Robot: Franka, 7 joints.
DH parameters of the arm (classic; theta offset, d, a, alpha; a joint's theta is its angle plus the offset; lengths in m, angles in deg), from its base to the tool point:
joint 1: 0 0.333 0 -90
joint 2: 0 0 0 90
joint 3: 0 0.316 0.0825 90
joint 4: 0 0 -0.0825 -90
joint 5: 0 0.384 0 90
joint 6: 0 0 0.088 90
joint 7: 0 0.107 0 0
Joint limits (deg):
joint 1: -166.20..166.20
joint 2: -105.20..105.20
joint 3: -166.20..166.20
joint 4: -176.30..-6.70
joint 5: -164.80..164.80
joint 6: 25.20..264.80
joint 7: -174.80..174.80
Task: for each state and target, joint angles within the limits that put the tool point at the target. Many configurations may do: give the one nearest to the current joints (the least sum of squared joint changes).
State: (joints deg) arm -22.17 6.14 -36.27 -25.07 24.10 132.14 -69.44
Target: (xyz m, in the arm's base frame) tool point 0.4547 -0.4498 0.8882
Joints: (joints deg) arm -27.80 28.55 -35.52 -35.36 24.13 133.59 -69.44
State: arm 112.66 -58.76 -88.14 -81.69 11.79 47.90 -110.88
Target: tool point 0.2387 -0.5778 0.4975
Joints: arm 69.62 -66.38 -97.71 -55.56 10.12 48.53 -110.88
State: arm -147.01 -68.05 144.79 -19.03 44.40 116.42 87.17
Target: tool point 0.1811 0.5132 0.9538
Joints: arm -109.81 -32.75 153.25 -6.70 50.03 107.41 87.17
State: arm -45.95 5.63 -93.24 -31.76 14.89 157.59 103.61
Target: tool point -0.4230 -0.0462 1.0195
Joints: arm -59.45 -0.93 -106.12 -63.01 27.07 193.03 103.61
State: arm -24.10 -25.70 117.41 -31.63 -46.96 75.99 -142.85
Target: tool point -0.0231 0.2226 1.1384
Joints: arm -24.85 -6.13 113.72 -16.72 -52.53 112.40 -142.85
